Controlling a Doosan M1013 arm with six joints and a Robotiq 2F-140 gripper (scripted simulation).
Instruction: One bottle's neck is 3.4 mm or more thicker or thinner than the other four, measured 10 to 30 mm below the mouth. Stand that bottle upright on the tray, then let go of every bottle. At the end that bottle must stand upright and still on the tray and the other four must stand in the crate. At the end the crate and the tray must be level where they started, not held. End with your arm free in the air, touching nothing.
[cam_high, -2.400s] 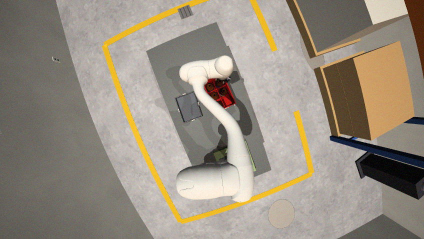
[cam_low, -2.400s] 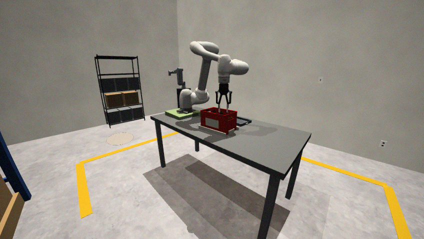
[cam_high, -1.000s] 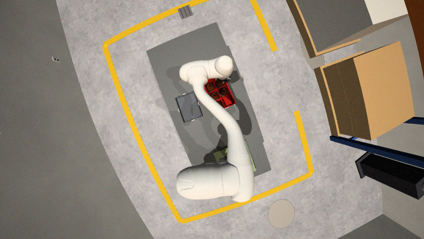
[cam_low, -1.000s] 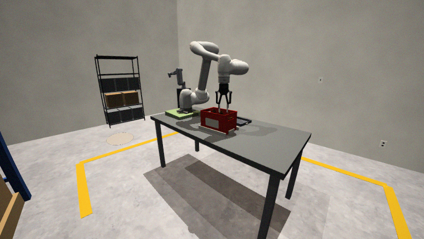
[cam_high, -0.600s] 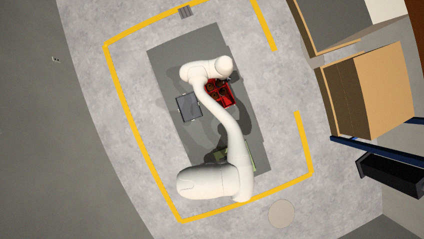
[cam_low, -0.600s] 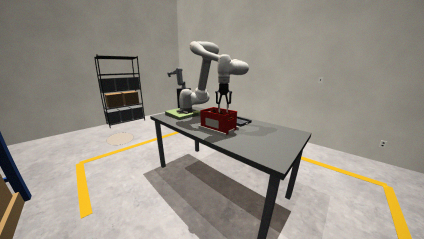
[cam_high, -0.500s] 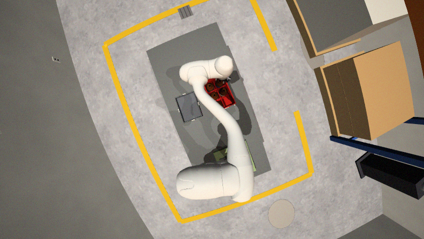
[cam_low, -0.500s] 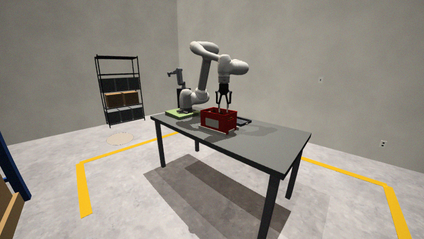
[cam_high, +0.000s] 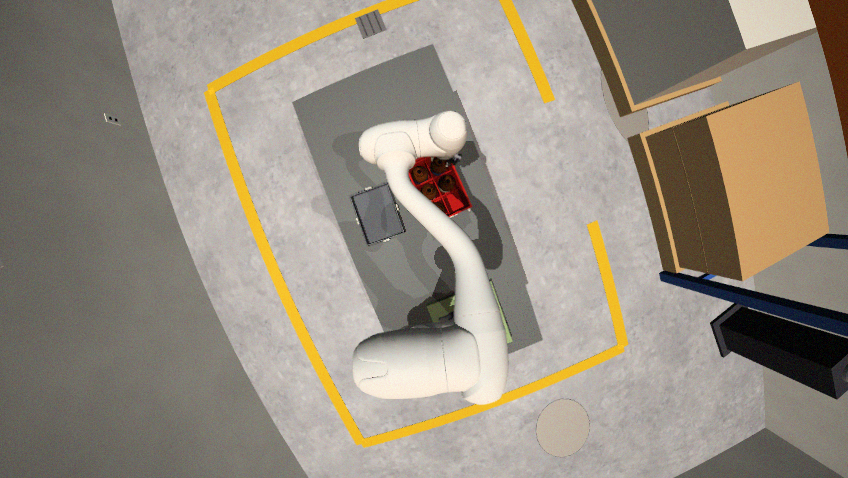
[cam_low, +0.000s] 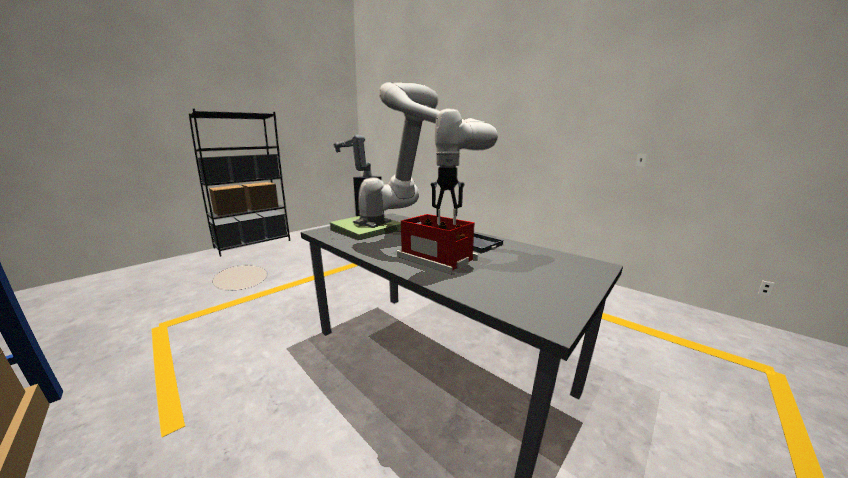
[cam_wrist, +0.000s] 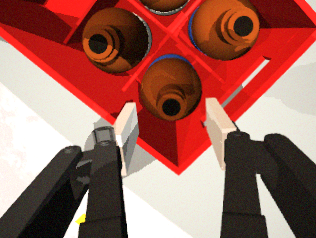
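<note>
My hand is 8 cm past the red crate, 6 cm to the right of it and 13 cm above it. The rest, counted from my hand: dark grey tray 3 cm behind, 36 cm to the left, 20 cm below.
</note>
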